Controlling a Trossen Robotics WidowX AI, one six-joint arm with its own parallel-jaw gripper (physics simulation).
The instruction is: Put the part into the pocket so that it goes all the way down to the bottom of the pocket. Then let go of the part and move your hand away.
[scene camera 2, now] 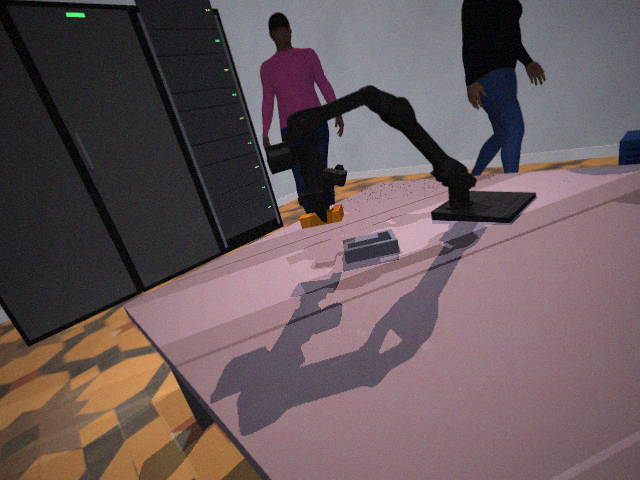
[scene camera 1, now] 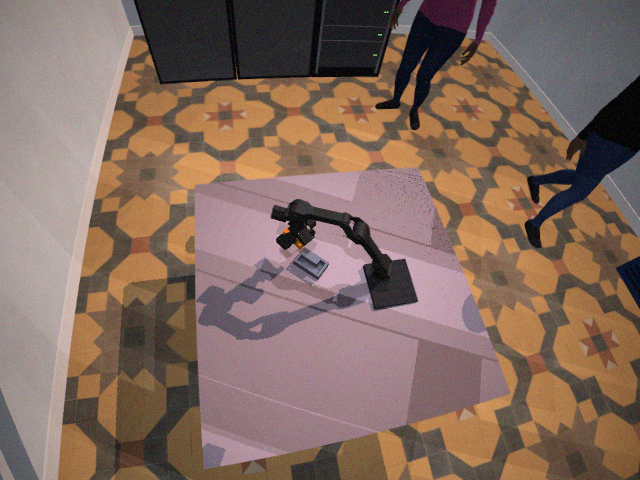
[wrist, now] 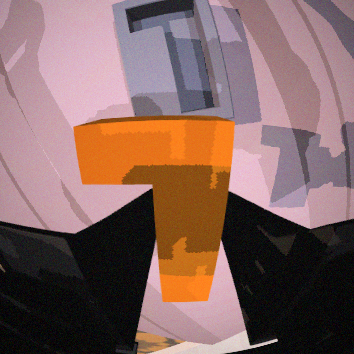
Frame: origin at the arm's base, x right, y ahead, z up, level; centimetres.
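Seen in the pictures: gripper, between the fingertips: (scene camera 2: 326,220) (scene camera 1: 296,241) (wrist: 186,195); arm's base, origin of its link: (scene camera 2: 459,205) (scene camera 1: 380,273).
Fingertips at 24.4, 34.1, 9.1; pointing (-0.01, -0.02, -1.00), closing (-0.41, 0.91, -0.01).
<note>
Pixels of each thing's top centre, then the offset from my fingertips to it, as dx, dy, dz. Level surfaces: height alone.
- orange L-shaped part, centre of its top: (wrist: 155,245) (scene camera 2: 320,210) (scene camera 1: 296,234) +1.9, -0.8, +2.4
- grey block, centre of its top: (wrist: 170,50) (scene camera 2: 368,239) (scene camera 1: 311,261) -8.5, -4.9, -7.8
- pink table, height of its surface: dz -11.4
The orange L-shaped part (scene camera 1: 299,244) (scene camera 2: 310,221) (wrist: 150,145) is held above the table, beside the grey block and apart from it. My gripper (scene camera 1: 294,238) (scene camera 2: 324,218) (wrist: 186,195) is shut on the part's long leg; the short leg points left in the wrist view. The grey block (scene camera 1: 319,272) (scene camera 2: 372,253) (wrist: 147,65) sits on the table, at the top of the wrist view. Its empty L-shaped pocket (wrist: 194,67) has its short leg at the top left and long leg down the right, turned slightly from the part. The part's far edge overlaps the block's near end in the wrist view.
The arm's black base plate (scene camera 1: 392,291) (scene camera 2: 496,204) stands on the pink table (scene camera 1: 310,387) (scene camera 2: 465,361), to the right of the block. Dark shadows of the arm lie across the table. Black cabinets (scene camera 1: 273,38) (scene camera 2: 103,129) and two people stand beyond the table.
</note>
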